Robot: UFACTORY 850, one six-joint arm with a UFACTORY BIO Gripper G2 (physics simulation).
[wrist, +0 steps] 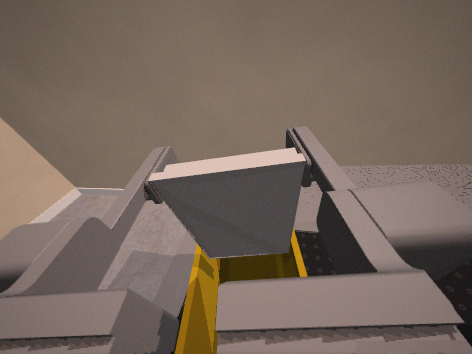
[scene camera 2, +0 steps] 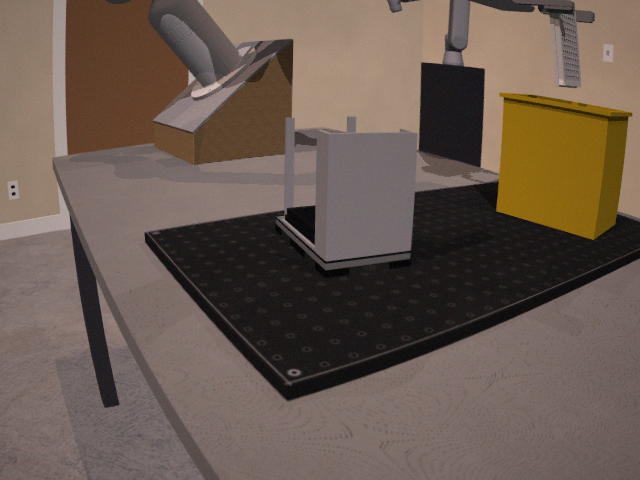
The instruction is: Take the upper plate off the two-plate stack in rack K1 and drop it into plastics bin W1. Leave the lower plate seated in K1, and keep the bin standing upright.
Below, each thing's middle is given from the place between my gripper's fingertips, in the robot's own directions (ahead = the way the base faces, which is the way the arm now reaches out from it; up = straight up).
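Labels:
I see the yellow plastics bin W1 [scene camera 2: 561,165] 2 cm behind my hand and 23 cm below it. Going by their middles, of the things named here the yellow plastics bin W1 is the nearest to my hand. The dark plate [scene camera 2: 302,219], counted from my hand as well, is 4 cm behind, 38 cm to the right and 29 cm below.

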